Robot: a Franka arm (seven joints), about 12 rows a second.
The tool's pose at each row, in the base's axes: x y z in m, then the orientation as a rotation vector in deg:
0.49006, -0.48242, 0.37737, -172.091, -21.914, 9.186
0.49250, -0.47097, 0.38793, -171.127, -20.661, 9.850
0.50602, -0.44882, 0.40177, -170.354, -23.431, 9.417
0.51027, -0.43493, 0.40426, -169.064, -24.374, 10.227
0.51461, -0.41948, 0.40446, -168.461, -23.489, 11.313
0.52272, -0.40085, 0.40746, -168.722, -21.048, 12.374
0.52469, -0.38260, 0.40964, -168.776, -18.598, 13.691
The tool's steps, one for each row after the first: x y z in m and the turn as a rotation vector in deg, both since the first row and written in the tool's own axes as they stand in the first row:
0.00431, -0.01171, -0.00964, 1.158, -0.293, 0.710
0.02172, -0.03142, -0.02281, 1.469, -0.084, -1.210
0.02913, -0.04405, -0.02446, 2.599, -0.567, -1.974
0.03722, -0.05788, -0.02370, 3.365, -1.200, -1.438
0.04951, -0.07420, -0.02585, 3.519, -1.806, 0.241
0.05586, -0.09155, -0.02651, 3.841, -2.573, 1.913

